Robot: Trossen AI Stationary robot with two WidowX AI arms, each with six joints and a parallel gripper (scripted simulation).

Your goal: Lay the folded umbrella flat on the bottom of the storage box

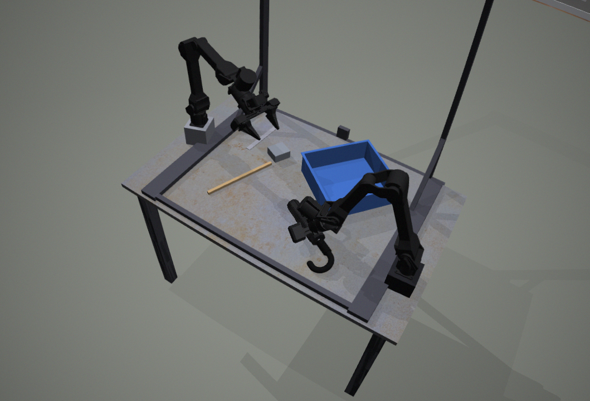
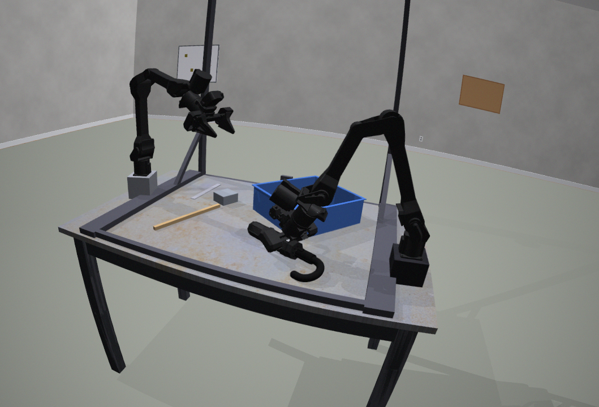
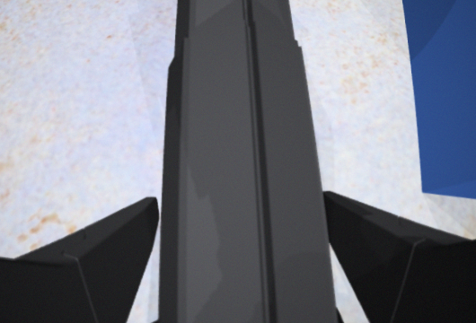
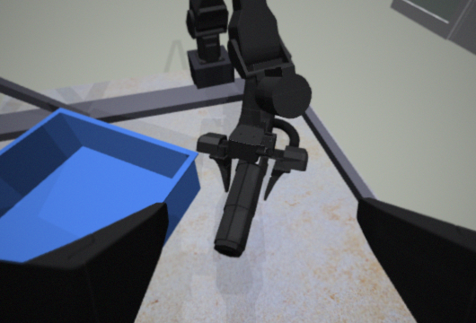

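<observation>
Now: the umbrella 30 mm ahead of my left hand, 10 mm to the left of it and 10 mm below it. Also, from my left hand: grey block (360 mm to the right, 220 mm behind, 20 mm below); blue storage box (280 mm behind, 40 mm to the right, 20 mm above); wooden stick (380 mm to the right, 30 mm below, 10 mm behind).
</observation>
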